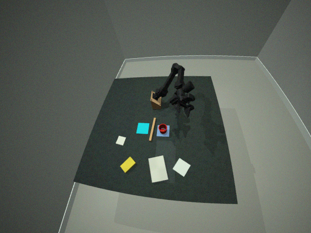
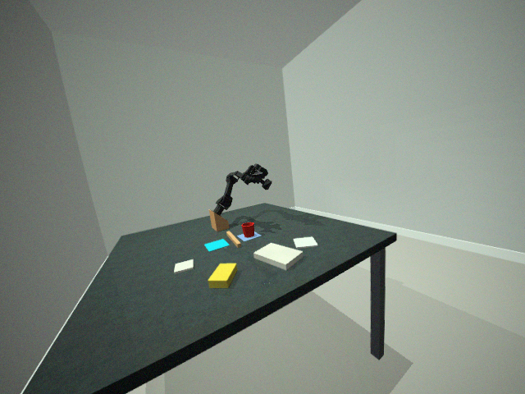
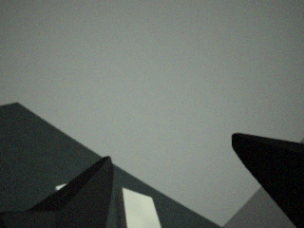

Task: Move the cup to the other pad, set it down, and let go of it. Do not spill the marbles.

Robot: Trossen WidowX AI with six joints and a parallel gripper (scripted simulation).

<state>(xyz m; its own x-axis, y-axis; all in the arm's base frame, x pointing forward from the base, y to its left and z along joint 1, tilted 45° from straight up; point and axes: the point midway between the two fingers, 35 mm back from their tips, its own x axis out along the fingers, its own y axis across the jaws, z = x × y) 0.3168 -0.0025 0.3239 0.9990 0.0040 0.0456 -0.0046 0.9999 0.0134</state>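
My gripper tip is now 290 mm above the cup, 150 mm to the left of it and 40 mm past it. The rest, counted from my gripper tip: wooden bar: 330 mm below, 240 mm to the right, 50 mm behind; then cyan pad: 340 mm to the right, 340 mm below, 60 mm behind; then yellow block: 420 mm to the right, 310 mm below, 270 mm ahead.
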